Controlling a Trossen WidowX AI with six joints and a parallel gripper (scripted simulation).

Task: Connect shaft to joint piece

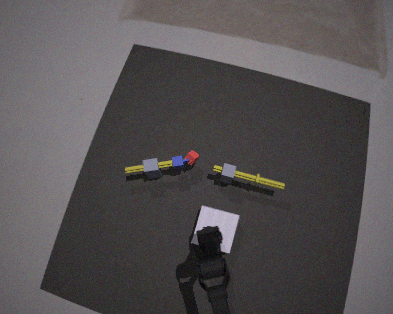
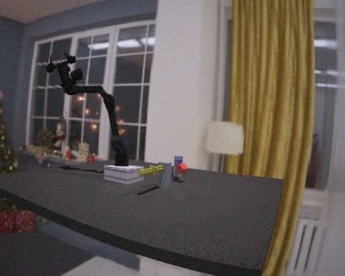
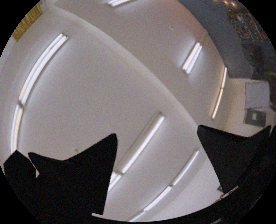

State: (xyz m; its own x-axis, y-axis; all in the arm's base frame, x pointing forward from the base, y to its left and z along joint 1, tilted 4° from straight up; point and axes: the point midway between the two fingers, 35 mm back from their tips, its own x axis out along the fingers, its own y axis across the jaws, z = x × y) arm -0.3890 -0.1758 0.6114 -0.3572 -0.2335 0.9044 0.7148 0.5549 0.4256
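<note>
The red joint piece lies 740 mm ahead of my gripper tip, 630 mm below it and 270 mm to the left of it.
</note>
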